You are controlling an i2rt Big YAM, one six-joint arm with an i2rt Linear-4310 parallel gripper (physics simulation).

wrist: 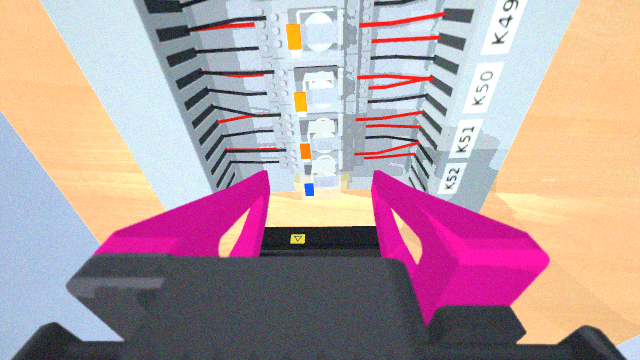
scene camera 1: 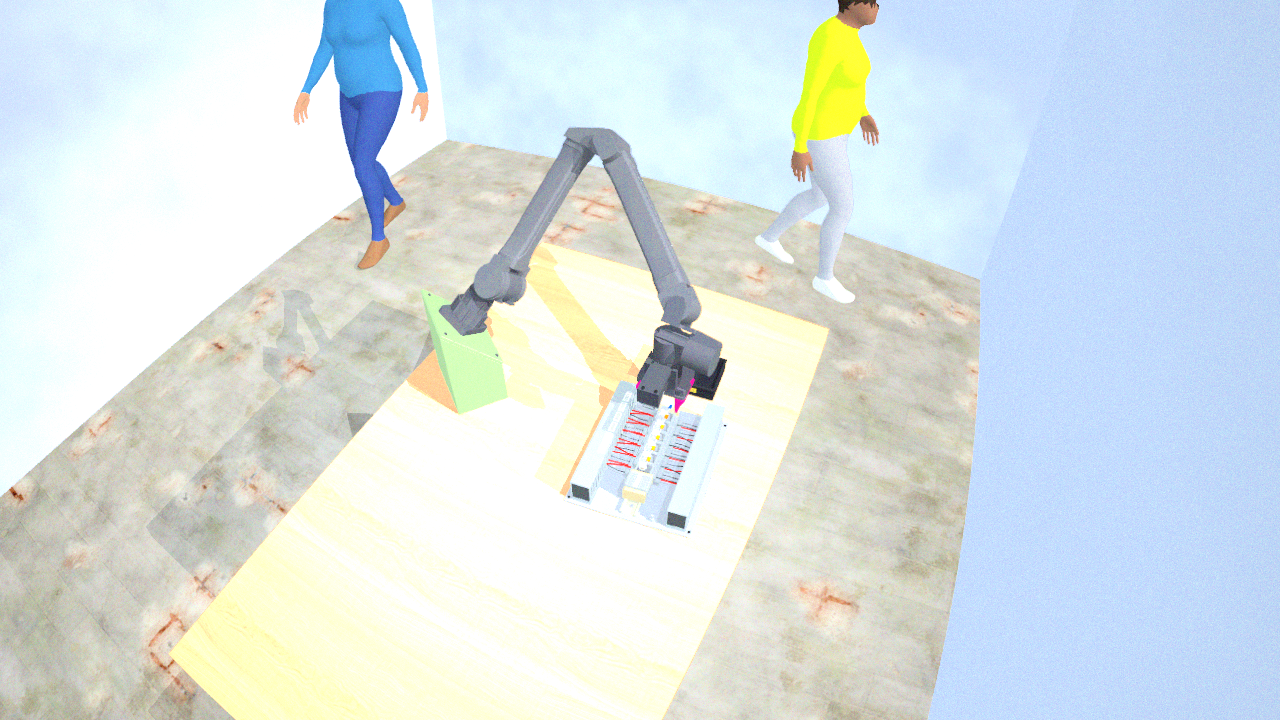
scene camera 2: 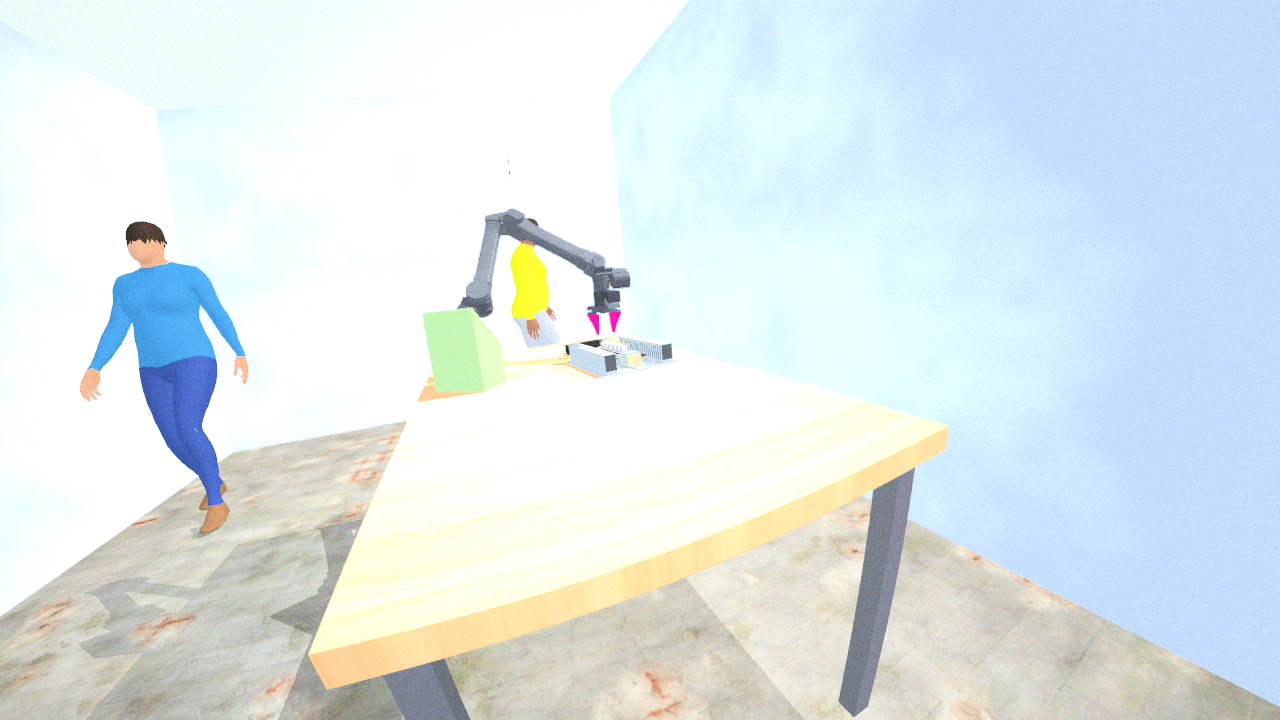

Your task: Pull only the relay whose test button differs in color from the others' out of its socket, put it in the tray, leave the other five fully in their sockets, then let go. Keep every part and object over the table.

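Places are measured from the arm's base along level axes (x ahead, y left, z up), in millimetres.
Pixels of known places: gripper, fingertip midpoint: [wrist: 320, 180] [scene camera 1: 663, 406] [scene camera 2: 605, 333]; arm's base at its link origin: [scene camera 1: 461, 321] [scene camera 2: 459, 330].
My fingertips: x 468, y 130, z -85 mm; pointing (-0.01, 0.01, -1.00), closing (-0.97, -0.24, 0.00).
For each thing: its top centre in the pictures, then the offset to it from my fingertips. Level surfaces: height alone.
- relay with the blue test button, top centre: [wrist: 320, 190] [scene camera 1: 666, 405] dx -6, dy +24, dz -22 mm
- black tray at its top centre: [wrist: 324, 279] [scene camera 1: 688, 365] [scene camera 2: 588, 343] dx -51, dy +184, dz -57 mm
- cream block at its top centre: [scene camera 1: 635, 486] dx +55, dy -176, dz -45 mm
- table at its surface level: dz -92 mm
The relay with the blue test button [wrist: 326, 181] is the far end one of the row, near the label K52, and stands in its socket. In the wrist view three clear relays with orange buttons, one [wrist: 320, 35], a second [wrist: 321, 94] and a third [wrist: 323, 138], stand in the same row. My gripper [wrist: 320, 180] [scene camera 2: 605, 333] is open and empty, above the far end of the row, with its magenta fingertips on either side of the blue-button relay in the wrist view. The black tray [wrist: 345, 239] [scene camera 1: 709, 380] lies beyond the row's far end, partly hidden by the gripper.
Pale wire ducts, one left [scene camera 1: 601, 447] and one right [scene camera 1: 698, 470], flank the relay row, with red and black wires between. A cream block [scene camera 1: 636, 486] sits at the row's near end. The green arm mount [scene camera 1: 474, 371] stands left on the table [scene camera 1: 429, 573]. Two people are beyond it.
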